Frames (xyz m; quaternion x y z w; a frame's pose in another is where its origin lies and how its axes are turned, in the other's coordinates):
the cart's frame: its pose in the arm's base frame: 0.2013 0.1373 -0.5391 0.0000 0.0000 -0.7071 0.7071
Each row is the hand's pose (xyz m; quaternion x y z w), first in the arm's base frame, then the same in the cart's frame.
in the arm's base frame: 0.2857 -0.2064 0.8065 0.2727 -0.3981 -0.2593 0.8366
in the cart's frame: 0.3437 0.0844 1.3456 0.4743 -0.0887 0.4082 0.7749
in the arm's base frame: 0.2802 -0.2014 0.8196 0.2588 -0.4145 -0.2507 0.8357
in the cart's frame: 0.3387 0.0789 1.3587 0.4761 -0.1101 0.4137 0.7682
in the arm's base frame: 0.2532 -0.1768 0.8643 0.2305 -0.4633 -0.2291 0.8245
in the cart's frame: 0.3141 0.0519 1.4034 0.4906 -0.1646 0.4210 0.7450
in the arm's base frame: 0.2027 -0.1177 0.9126 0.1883 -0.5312 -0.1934 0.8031
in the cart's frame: 0.2550 0.0014 1.4517 0.5088 -0.2425 0.4311 0.7046
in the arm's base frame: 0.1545 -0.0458 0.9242 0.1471 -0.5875 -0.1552 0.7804
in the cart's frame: 0.1831 -0.0468 1.4633 0.5195 -0.3114 0.4421 0.6616
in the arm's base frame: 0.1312 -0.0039 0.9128 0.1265 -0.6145 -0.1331 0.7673
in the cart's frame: 0.1412 -0.0701 1.4519 0.5239 -0.3451 0.4484 0.6367
